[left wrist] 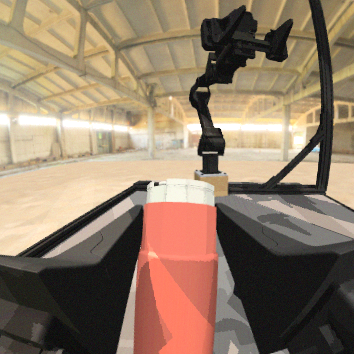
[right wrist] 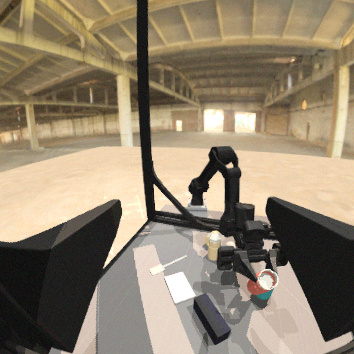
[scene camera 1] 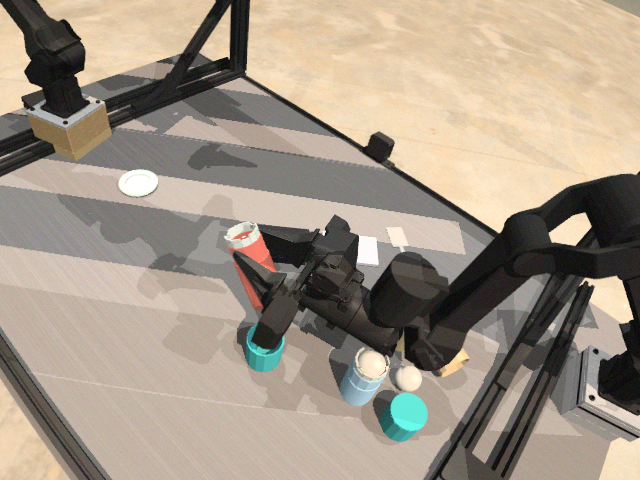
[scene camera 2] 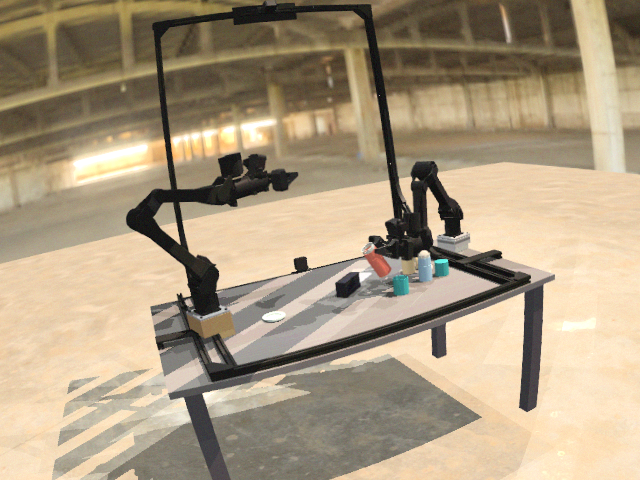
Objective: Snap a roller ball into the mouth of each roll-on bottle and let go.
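Seen in the pictures: left gripper, between the fingertips: [left wrist: 178, 210] [right wrist: 266, 279] [scene camera 1: 244, 241] [scene camera 2: 369, 250]; right gripper, between the fingertips: [left wrist: 269, 13] [right wrist: 194, 205] [scene camera 2: 288, 174]; left arm's base, origin of its link: [right wrist: 196, 201] [scene camera 1: 619, 387] [scene camera 2: 453, 234]; right arm's base, origin of its link: [left wrist: 209, 171] [scene camera 1: 65, 105] [scene camera 2: 207, 310].
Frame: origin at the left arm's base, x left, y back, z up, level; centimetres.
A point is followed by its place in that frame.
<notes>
My left gripper [scene camera 1: 252, 250] {z 9.0, x 14.3, y -53.4 cm} [scene camera 2: 376, 250] {z 9.0, x 14.3, y -53.4 cm} [left wrist: 178, 210] {z 9.0, x 14.3, y -53.4 cm} is shut on the red bottle [scene camera 1: 263, 256] {z 8.2, x 14.4, y -50.6 cm} [scene camera 2: 378, 262] {z 5.3, x 16.7, y -52.4 cm} [left wrist: 177, 285] {z 7.0, x 14.5, y -49.7 cm} [right wrist: 254, 286] {z 6.3, x 12.4, y -53.1 cm}, holding it tilted, white-rimmed mouth up. That mouth looks hollow in scene camera 1. A blue bottle [scene camera 1: 358, 388] {z -0.6, x 19.0, y -33.3 cm} [scene camera 2: 424, 271] {z -2.3, x 18.3, y -35.1 cm} stands upright with a pale ball [scene camera 1: 371, 361] {z 4.0, x 17.4, y -33.6 cm} [scene camera 2: 424, 253] {z 3.5, x 18.0, y -34.1 cm} in its mouth. A loose pale ball [scene camera 1: 408, 378] {z -2.5, x 13.3, y -28.0 cm} lies beside it. A yellow bottle [scene camera 2: 407, 266] {z -2.8, x 7.5, y -32.9 cm} [right wrist: 213, 251] {z -1.6, x 5.6, y -33.4 cm} stands behind, with a pale ball at its top in the right wrist view, mostly hidden in scene camera 1. My right gripper [scene camera 2: 295, 177] {z 34.4, x -1.5, y -67.8 cm} is open, high above the table.
An open teal cup [scene camera 1: 264, 357] {z -1.2, x 21.4, y -45.3 cm} [scene camera 2: 401, 285] {z -2.5, x 21.2, y -48.0 cm} stands below the left gripper. A teal cap [scene camera 1: 404, 414] {z -1.1, x 18.8, y -26.9 cm} [scene camera 2: 441, 267] {z -2.6, x 19.7, y -28.3 cm} and a yellow piece [scene camera 1: 454, 363] {z -1.4, x 8.5, y -23.2 cm} lie near the bottles. A black box [scene camera 2: 347, 285] {z -2.2, x 6.6, y -57.7 cm} [right wrist: 211, 318] {z -0.8, x 3.5, y -56.6 cm}, white card [scene camera 1: 368, 251] {z -5.2, x -6.2, y -41.9 cm} [right wrist: 180, 287] {z -5.2, x -4.5, y -45.5 cm} and pale dish [scene camera 1: 138, 183] {z -5.3, x 4.0, y -83.3 cm} [scene camera 2: 273, 316] {z -5.3, x 3.4, y -83.1 cm} lie farther off.
</notes>
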